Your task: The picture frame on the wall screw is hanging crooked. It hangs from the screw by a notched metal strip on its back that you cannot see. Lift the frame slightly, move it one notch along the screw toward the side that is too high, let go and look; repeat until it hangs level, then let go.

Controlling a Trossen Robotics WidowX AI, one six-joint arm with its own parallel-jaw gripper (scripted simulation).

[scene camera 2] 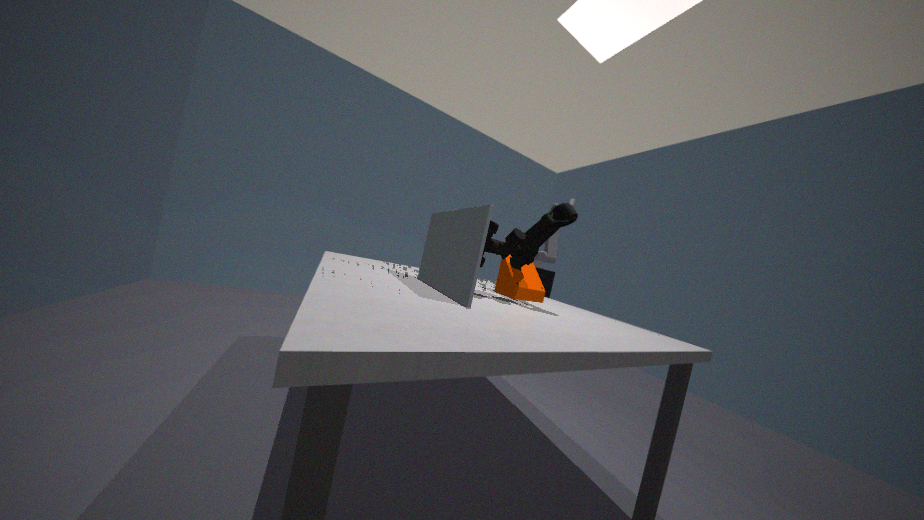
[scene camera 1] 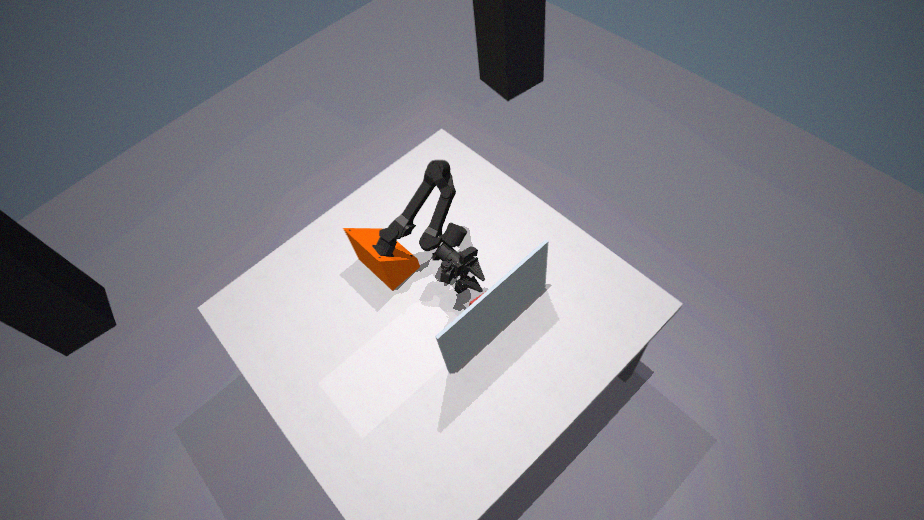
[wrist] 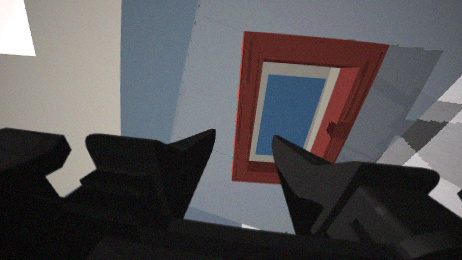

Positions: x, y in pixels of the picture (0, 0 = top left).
Scene:
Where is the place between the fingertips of my gripper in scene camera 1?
483, 286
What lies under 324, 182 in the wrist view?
My gripper.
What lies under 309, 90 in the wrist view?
A picture frame.

